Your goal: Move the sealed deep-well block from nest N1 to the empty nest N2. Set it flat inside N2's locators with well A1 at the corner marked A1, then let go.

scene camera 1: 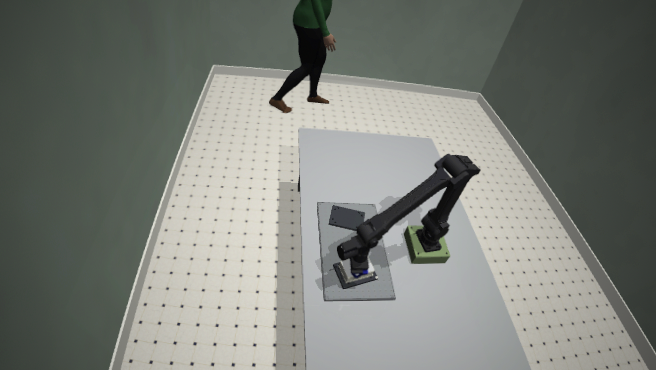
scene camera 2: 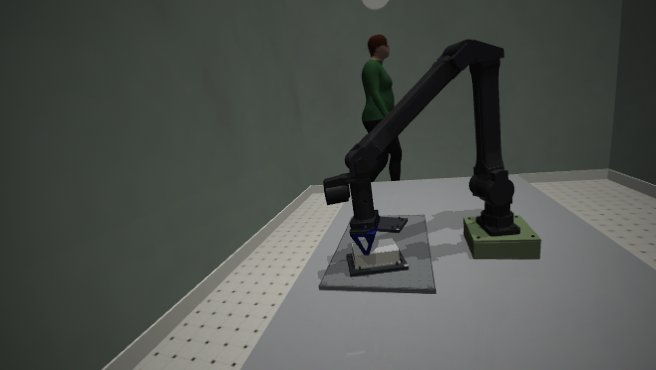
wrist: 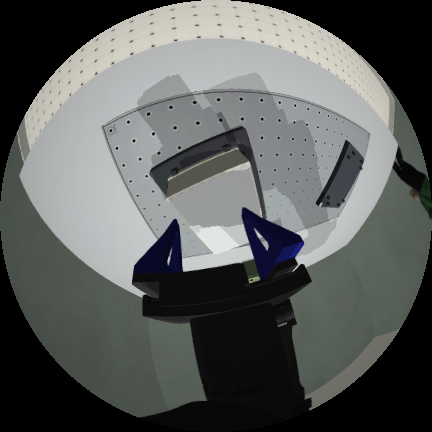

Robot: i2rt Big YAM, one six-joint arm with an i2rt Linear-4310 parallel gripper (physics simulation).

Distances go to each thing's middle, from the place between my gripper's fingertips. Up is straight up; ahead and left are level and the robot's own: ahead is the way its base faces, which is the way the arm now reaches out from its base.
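Scene:
My hand 2 cm beyond the white block (scene camera 2: 384, 252), 2 cm to the left of it, 2 cm above it.

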